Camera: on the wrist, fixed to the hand. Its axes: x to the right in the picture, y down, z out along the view.
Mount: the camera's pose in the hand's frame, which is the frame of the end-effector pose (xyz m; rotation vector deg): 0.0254 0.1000 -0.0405 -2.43 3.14 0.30
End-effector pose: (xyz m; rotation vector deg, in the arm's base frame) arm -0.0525 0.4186 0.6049 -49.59 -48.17 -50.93
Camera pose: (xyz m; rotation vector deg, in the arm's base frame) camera 0.0562 0.4118 0.5843 -50.20 -44.36 -52.98
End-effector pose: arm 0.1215 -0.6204 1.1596 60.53 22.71 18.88
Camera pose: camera 0.1178 -0.5324 1.2268 57.80 24.87 21.24
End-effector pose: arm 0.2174 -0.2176 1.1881 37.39 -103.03 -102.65
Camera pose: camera 0.2271 -0.2636 1.2885 38.57 -98.54 -102.34
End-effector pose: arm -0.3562 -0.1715 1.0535 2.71 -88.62 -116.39
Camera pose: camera -0.3206 -0.2346 1.1374 4.68 -84.13 -116.95
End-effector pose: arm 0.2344 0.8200 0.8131 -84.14 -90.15 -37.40
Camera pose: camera 0.3426 0.8161 0.8368 -84.41 -87.19 -41.33
